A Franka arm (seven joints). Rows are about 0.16 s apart.
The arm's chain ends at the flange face. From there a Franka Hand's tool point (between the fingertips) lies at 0.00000 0.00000 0.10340 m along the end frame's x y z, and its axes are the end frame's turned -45 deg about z.
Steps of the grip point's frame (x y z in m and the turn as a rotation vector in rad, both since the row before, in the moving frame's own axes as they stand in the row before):
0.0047, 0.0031, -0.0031, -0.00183, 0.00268, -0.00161
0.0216, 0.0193, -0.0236, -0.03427, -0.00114, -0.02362
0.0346, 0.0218, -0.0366, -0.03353, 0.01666, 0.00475
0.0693, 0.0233, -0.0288, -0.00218, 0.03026, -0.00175
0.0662, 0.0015, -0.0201, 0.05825, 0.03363, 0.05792
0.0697, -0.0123, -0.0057, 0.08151, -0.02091, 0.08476
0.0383, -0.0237, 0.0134, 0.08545, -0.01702, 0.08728
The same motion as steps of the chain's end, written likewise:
0.0052, -0.0011, -0.0031, 0.00060, 0.00319, -0.00161
0.0265, -0.0042, -0.0235, -0.02504, 0.02343, -0.02362
0.0362, -0.0103, -0.0365, -0.01193, 0.03549, 0.00475
0.0631, -0.0305, -0.0288, 0.01986, 0.02294, -0.00175
0.0495, -0.0390, -0.0199, 0.06497, -0.01741, 0.05792
0.0479, -0.0532, -0.0053, 0.04285, -0.07242, 0.08476
0.0176, -0.0385, 0.0138, 0.04839, -0.07246, 0.08728

